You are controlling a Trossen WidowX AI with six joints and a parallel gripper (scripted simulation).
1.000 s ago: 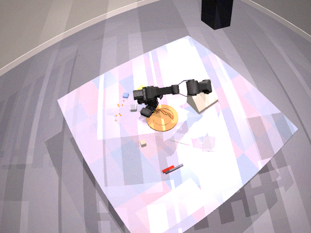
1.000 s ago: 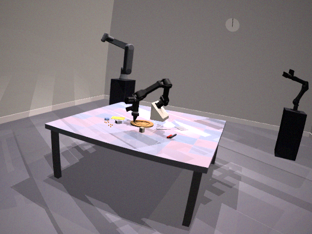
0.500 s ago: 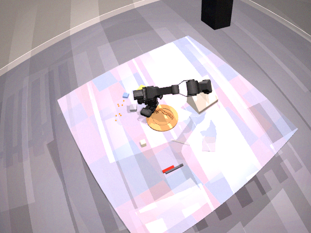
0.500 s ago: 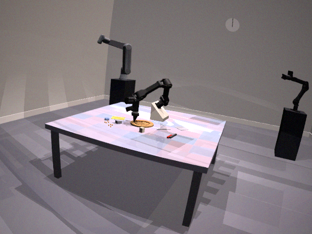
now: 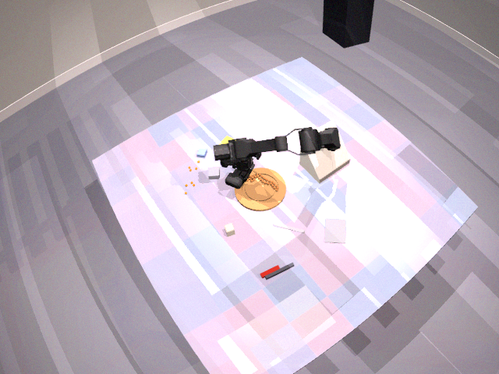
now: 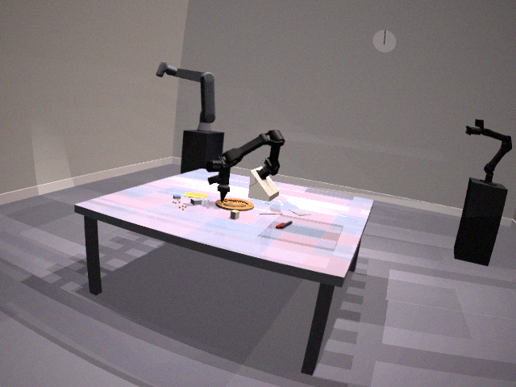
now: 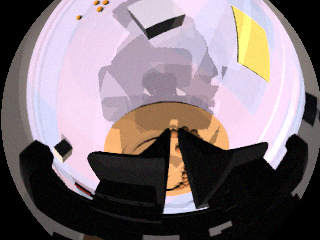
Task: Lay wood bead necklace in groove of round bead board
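Right now the round bead board is 4 cm behind my gripper tip, 6 cm to the left of it and 1 cm below it. The rest, counted from my gripper tip: cream cube 15 cm ahead, 17 cm to the left; then white block 9 cm ahead, 10 cm to the right, 1 cm below; then yellow sheet 3 cm behind, 20 cm to the right, 2 cm below.
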